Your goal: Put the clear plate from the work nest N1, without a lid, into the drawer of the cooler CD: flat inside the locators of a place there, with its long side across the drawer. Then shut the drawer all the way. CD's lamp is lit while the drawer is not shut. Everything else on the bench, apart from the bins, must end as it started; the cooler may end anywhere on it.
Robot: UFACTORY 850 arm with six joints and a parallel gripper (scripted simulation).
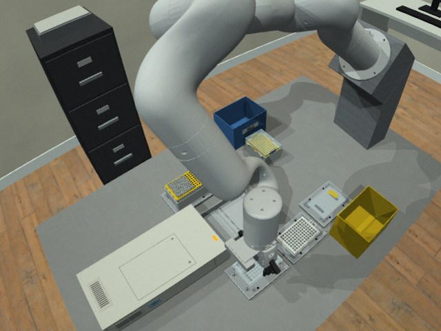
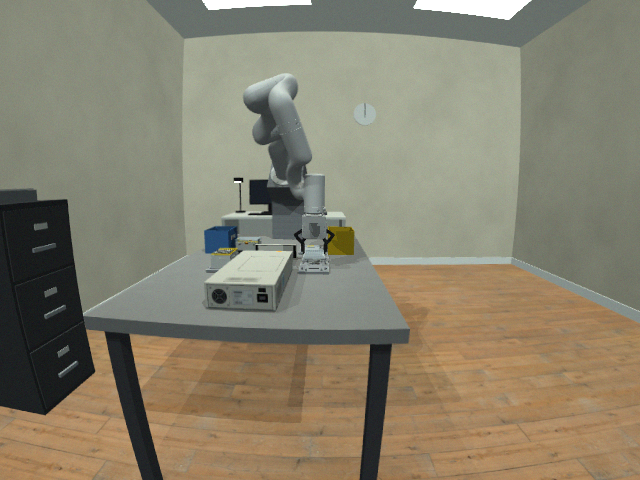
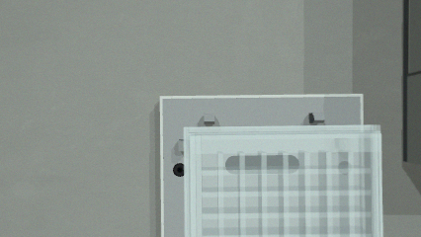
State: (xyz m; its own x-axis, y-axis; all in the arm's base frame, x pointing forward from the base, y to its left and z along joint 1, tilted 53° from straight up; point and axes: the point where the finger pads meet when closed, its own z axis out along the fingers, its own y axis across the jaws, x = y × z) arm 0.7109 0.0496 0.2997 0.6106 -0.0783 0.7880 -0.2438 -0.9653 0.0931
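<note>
Now: the drawer 150 mm to the right of my hand, 120 mm behind it and 40 mm below it. The rest, counted from my hand: clear plate (10 mm below); work nest N1 (70 mm below); white well plate (170 mm behind, 70 mm to the left, 60 mm below).
</note>
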